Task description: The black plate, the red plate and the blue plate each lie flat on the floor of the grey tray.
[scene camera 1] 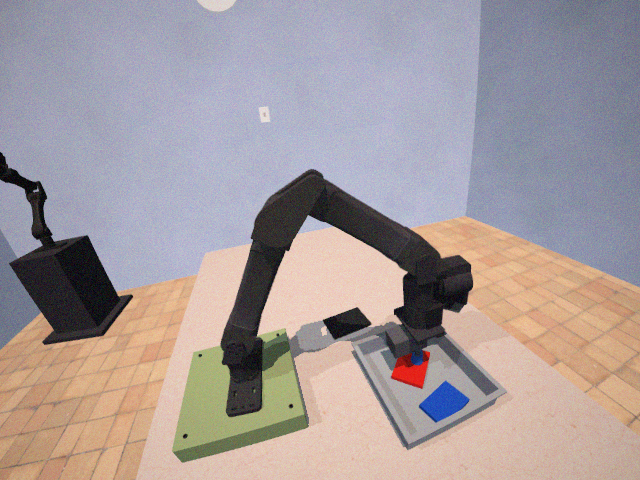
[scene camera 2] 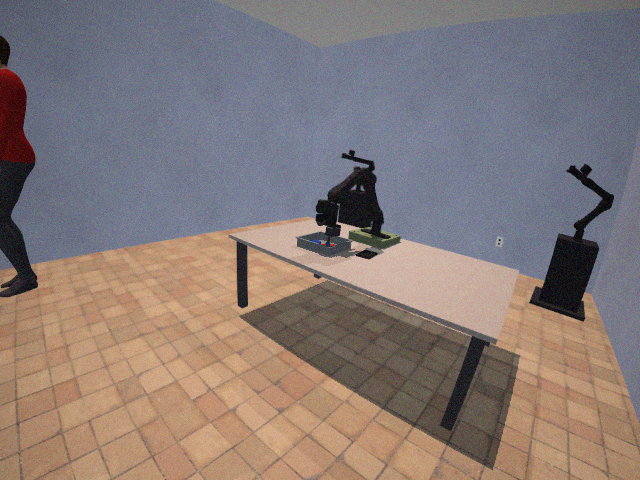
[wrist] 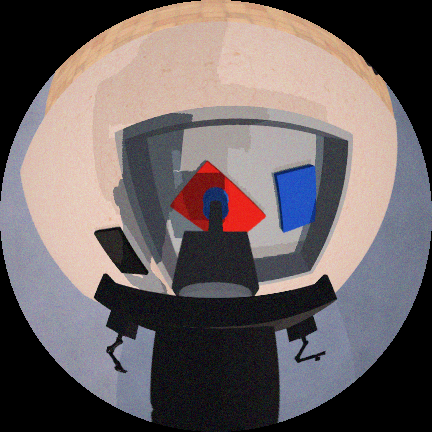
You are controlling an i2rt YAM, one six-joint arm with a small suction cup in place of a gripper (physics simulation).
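Pixels of known places: hand, its tool point: point(scene camera 1: 417, 362) point(wrist: 215, 193); arm's base, origin of its link: point(scene camera 1: 247, 373) point(scene camera 2: 375, 234).
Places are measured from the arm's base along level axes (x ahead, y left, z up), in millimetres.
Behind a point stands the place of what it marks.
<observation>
The red plate point(scene camera 1: 408, 378) {y -88, x 351, z -35 mm} point(wrist: 245, 212) {y -87, x 375, z -35 mm} lies flat on the floor of the grey tray point(scene camera 1: 381, 400) {y -117, x 275, z -36 mm} point(scene camera 2: 330, 251) {y 32, x 457, z -25 mm} point(wrist: 240, 112) {y -66, x 482, z 2 mm}, on the side nearer the black plate. The blue plate point(scene camera 1: 444, 401) {y -160, x 395, z -35 mm} point(scene camera 2: 315, 241) {y -166, x 374, z -35 mm} point(wrist: 296, 200) {y -156, x 395, z -35 mm} lies flat in the same tray, apart from the red one. The black plate point(scene camera 1: 346, 322) {y 134, x 272, z -39 mm} point(scene camera 2: 367, 254) {y 151, x 286, z -39 mm} point(wrist: 121, 250) {y 124, x 288, z -39 mm} lies flat on the table, outside the tray. My suction cup point(scene camera 1: 416, 358) point(scene camera 2: 327, 240) {y -50, x 395, z -45 mm} point(wrist: 216, 200) {y -50, x 395, z -45 mm} is down on the red plate near its middle and holds onto it. The cup hides part of the red plate.
The arm's green base board point(scene camera 1: 211, 408) {y -72, x -71, z -1 mm} point(scene camera 2: 361, 237) {y -28, x 109, z -13 mm} stands on the table point(scene camera 1: 351, 444) {y -177, x 191, z -48 mm} point(scene camera 2: 439, 284) {y 590, x 320, z -48 mm}. The tray's raised walls surround both plates. A second black arm on a pedestal point(scene camera 1: 59, 289) point(scene camera 2: 568, 271) stands on the floor. A person in red point(scene camera 2: 12, 113) is at the left in scene camera 2.
</observation>
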